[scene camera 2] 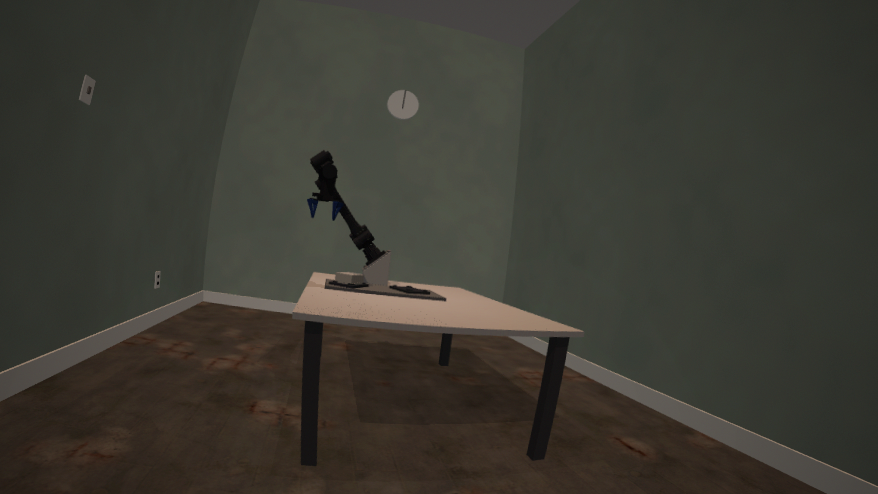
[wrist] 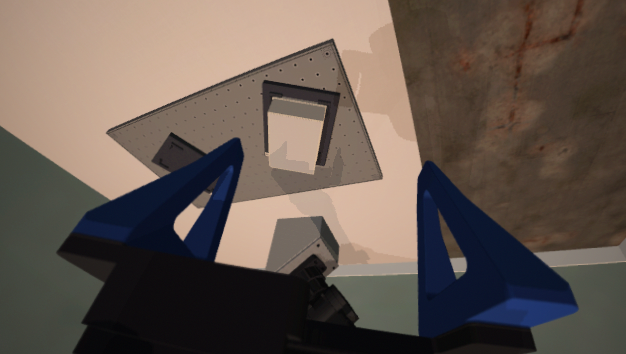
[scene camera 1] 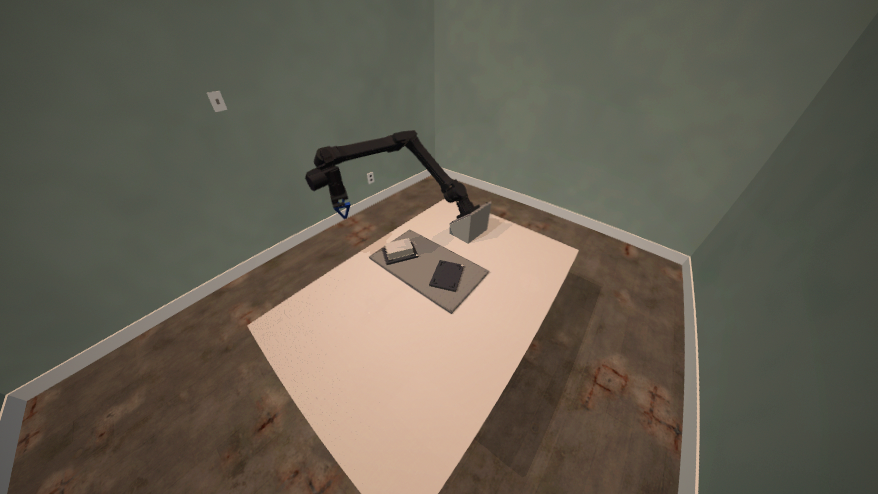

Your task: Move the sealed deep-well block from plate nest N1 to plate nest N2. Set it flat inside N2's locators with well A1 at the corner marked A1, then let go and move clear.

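Places are measured from the arm's base along level axes (x left, y back, z up), in millimetres.
Pixels of known places: gripper, fingertip midpoint: (scene camera 2: 322, 219) (wrist: 329, 157) (scene camera 1: 343, 212); arm's base at its link origin: (scene camera 2: 376, 259) (wrist: 302, 273) (scene camera 1: 468, 213).
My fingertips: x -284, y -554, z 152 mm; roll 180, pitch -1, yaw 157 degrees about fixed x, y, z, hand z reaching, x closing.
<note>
For each thing: its top centre in the pictures, then the offset to it from my fingertips. Level surfaces: height alone.
- sealed deep-well block at its top centre: (wrist: 293, 146) (scene camera 2: 350, 273) (scene camera 1: 398, 245) dx +142, dy +167, dz -215 mm
- dark plate nest N1 at its top centre: (wrist: 296, 132) (scene camera 2: 349, 281) (scene camera 1: 399, 251) dx +142, dy +167, dz -251 mm
- Plate nest N2 at its top centre: (wrist: 192, 171) (scene camera 2: 409, 287) (scene camera 1: 447, 273) dx +421, dy +206, dz -251 mm
- grey perforated board at its top centre: (wrist: 239, 155) (scene camera 2: 382, 288) (scene camera 1: 426, 263) dx +295, dy +205, dz -268 mm
- pale table at its surface level: dz -281 mm
The sealed deep-well block (scene camera 1: 400, 248) (scene camera 2: 349, 278) (wrist: 295, 135) is a pale box with a light top. It sits on the dark plate nest N1 (scene camera 1: 402, 260) (wrist: 300, 93). Plate nest N2 (scene camera 1: 446, 275) (scene camera 2: 410, 289) (wrist: 181, 154) is a dark, empty plate with small corner locators; in the wrist view the left finger hides part of it. The A1 marks are too small or hidden to read. My gripper (scene camera 1: 343, 215) (scene camera 2: 323, 218) (wrist: 329, 157) is open and empty, with blue fingers spread wide. It hangs high above the table, well clear of the block and both nests.
Both nests sit on a grey perforated board (scene camera 1: 454, 299) (wrist: 240, 105) on the pale table (scene camera 1: 392, 368) (scene camera 2: 478, 316). The arm's grey angled base mount (scene camera 1: 471, 225) (scene camera 2: 378, 270) (wrist: 296, 240) stands beside the board. Green walls surround the table.
</note>
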